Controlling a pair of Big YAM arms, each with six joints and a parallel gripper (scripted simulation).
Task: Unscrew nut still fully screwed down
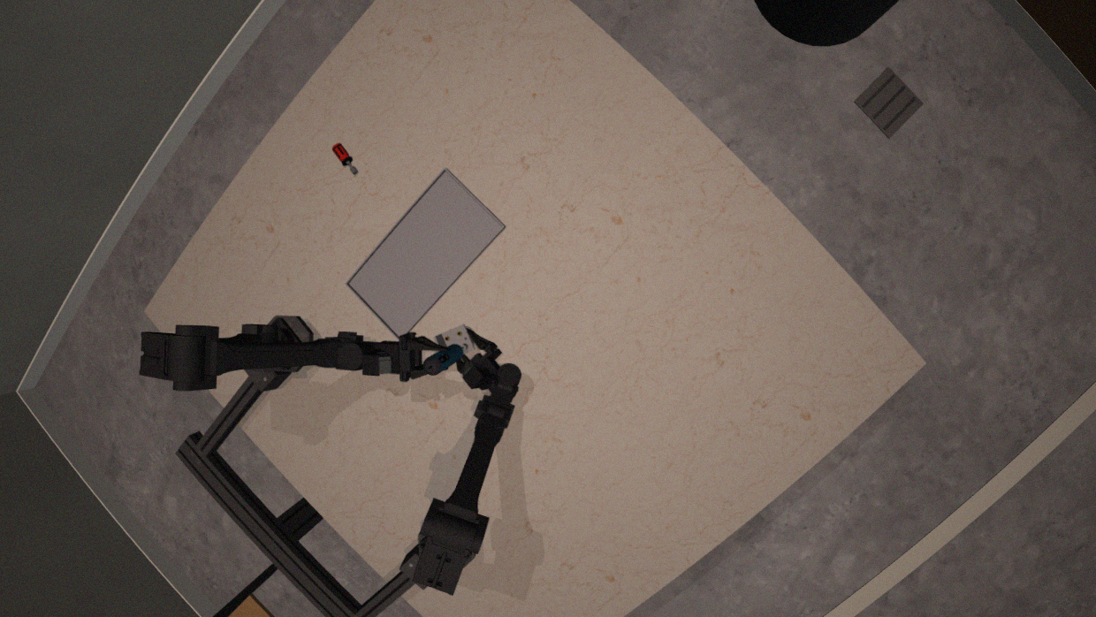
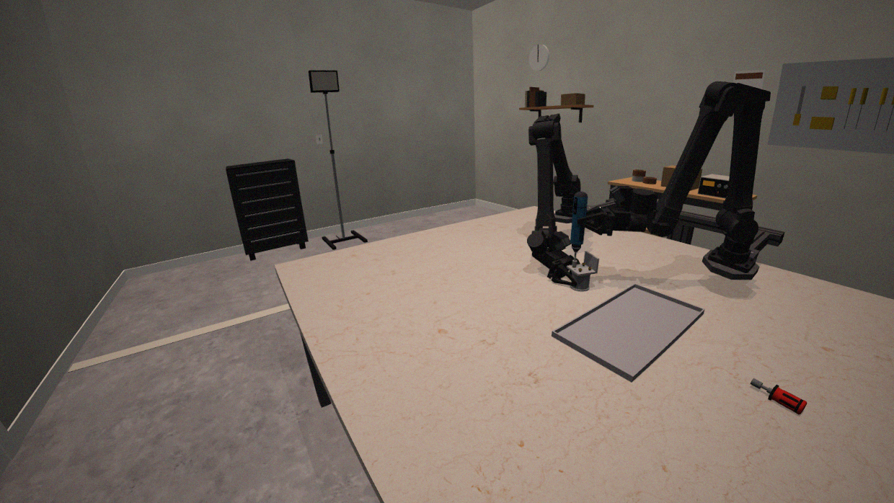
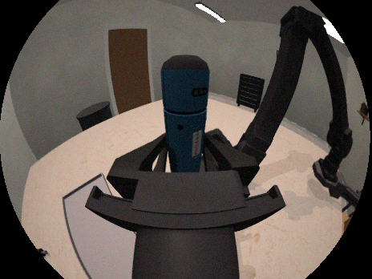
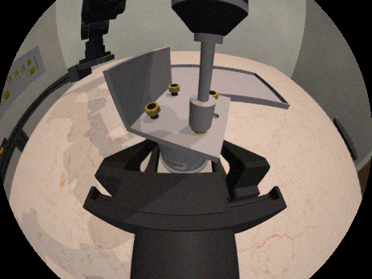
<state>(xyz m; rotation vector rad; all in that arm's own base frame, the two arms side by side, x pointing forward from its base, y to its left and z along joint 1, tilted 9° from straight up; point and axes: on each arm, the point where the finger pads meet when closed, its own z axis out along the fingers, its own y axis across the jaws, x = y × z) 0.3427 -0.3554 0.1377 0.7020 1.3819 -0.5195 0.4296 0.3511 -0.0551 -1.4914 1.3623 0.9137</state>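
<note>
The joint module is 10 mm above my right hand. Round my right hand: flat grey tray (50 mm ahead, 240 mm to the left, 20 mm below); then red-handled screwdriver (50 mm ahead, 580 mm to the left, 10 mm below); then grey bracket (50 mm above).
</note>
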